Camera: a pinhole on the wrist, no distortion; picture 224 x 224 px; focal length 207.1 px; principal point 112.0 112.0 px. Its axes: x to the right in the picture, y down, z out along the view. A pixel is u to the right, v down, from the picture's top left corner.
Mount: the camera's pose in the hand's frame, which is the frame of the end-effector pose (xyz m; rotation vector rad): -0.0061 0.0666 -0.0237 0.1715 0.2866 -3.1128
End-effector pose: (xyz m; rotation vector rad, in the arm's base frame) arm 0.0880 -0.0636 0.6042 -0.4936 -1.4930 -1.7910
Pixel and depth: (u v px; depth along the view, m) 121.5 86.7 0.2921
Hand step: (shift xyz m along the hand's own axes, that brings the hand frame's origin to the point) -0.0517 0.0483 0.2668
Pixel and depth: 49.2 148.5 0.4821
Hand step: 0.0889 -0.1049 0.4481
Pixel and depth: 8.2 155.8 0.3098
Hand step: 0.1162 -0.0543 0.2842
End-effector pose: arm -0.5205 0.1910 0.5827 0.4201 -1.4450 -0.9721
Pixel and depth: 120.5 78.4 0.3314
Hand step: -0.0565 0.0589 0.3084
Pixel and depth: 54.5 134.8 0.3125
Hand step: 0.0471 -0.0242 0.2850
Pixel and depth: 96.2 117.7 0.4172
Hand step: -0.0193 -0.0209 0.3854
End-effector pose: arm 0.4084 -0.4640 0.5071 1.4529 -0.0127 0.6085
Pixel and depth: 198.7 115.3 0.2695
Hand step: -0.1472 0.0131 0.2265
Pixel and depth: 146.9 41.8 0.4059
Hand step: -0.1208 0.1277 0.3904
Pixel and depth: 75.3 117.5 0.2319
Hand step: 0.0098 0.0182 0.2063
